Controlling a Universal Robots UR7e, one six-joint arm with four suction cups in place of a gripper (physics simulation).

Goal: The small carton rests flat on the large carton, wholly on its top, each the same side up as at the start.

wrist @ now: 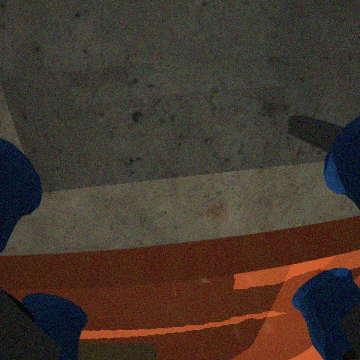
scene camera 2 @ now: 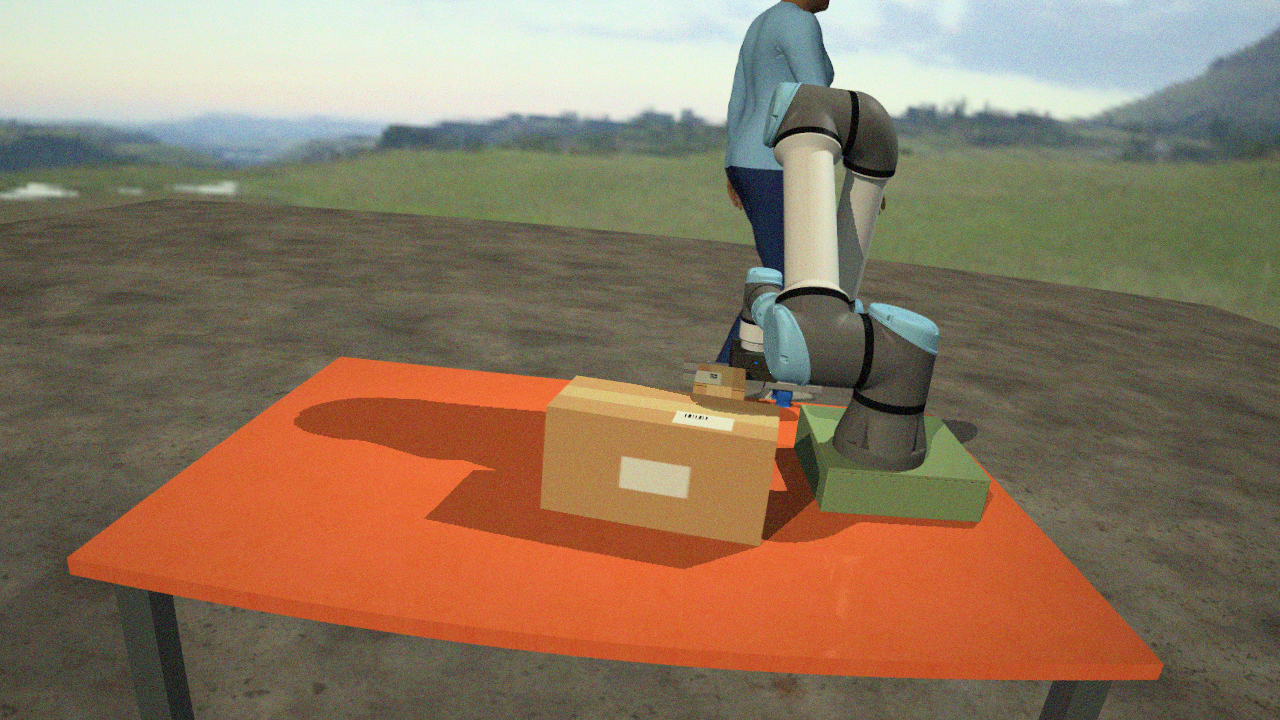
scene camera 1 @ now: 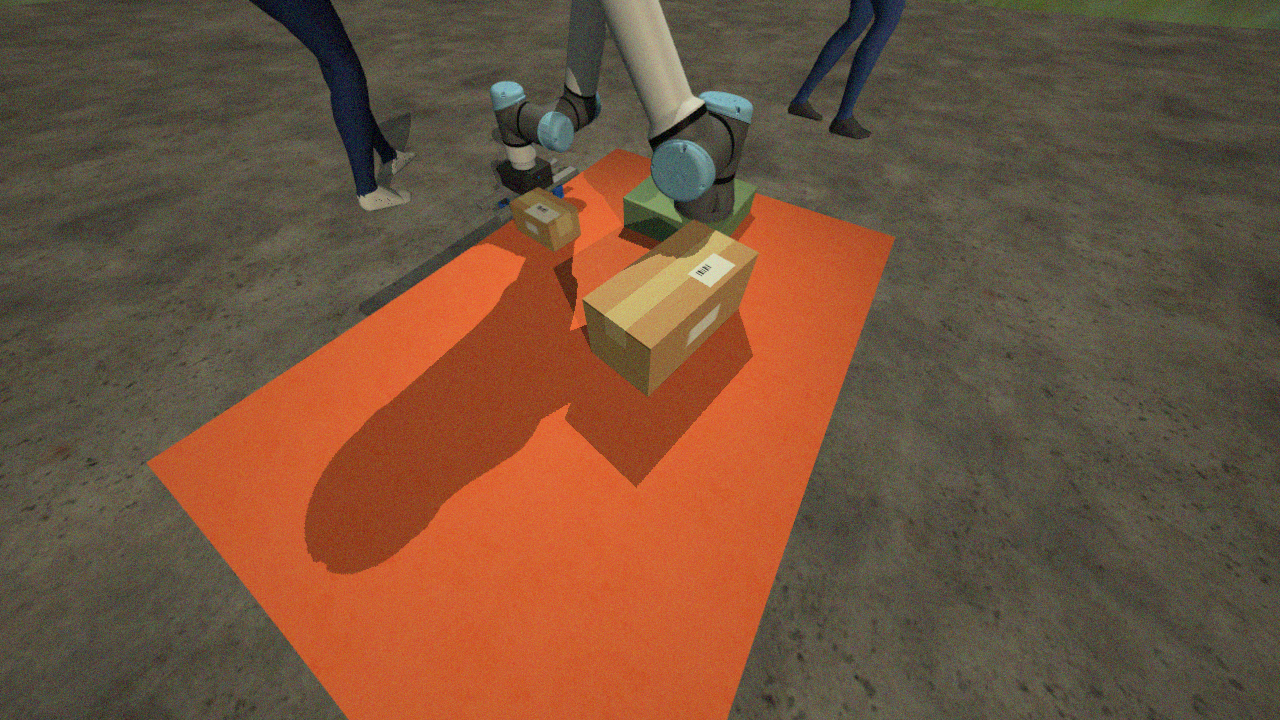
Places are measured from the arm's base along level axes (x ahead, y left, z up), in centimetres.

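Pixels of known places: hand, tool point: (wrist: 187,239); arm's base, link origin: (scene camera 2: 878,450) (scene camera 1: 703,204).
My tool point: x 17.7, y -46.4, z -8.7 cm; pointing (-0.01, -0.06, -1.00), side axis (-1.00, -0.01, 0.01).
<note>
For each thing: its top centre in the pictures, then the offset to it from my tool point. Level surfaces: height alone.
- small carton, top centre: (scene camera 2: 721,375) (scene camera 1: 542,204) dx +7.4, dy +14.2, dz +8.9 cm
- large carton, top centre: (scene camera 2: 668,405) (scene camera 1: 675,274) dx +16.5, dy +59.1, dz +16.5 cm
- table, surface height: dz +1.0 cm
The small carton (scene camera 1: 546,217) (scene camera 2: 716,382) stands upright on the orange table near its far edge, label up. A dark strip at the wrist view's bottom edge seems to be its side (wrist: 117,351). The large carton (scene camera 1: 666,308) (scene camera 2: 581,465) stands upright, apart from it, nearer the middle, its top bare. My gripper (scene camera 1: 525,172) (scene camera 2: 751,360) (wrist: 184,240) is low behind the small carton, towards the table edge. Two blue cups show past the carton's sides; the cup nearest it is hidden in the scene views. No carton is seen on the cups, so the gripper is shut on nothing visible.
The arm's base stands on a green block (scene camera 1: 644,195) (scene camera 2: 895,497) at the right of the table (scene camera 1: 537,600) (scene camera 2: 626,617). The arm crosses above the small carton's right. One person (scene camera 1: 344,98) (scene camera 2: 760,89) stands behind the table; another person's legs (scene camera 1: 854,62) show at the back right.
</note>
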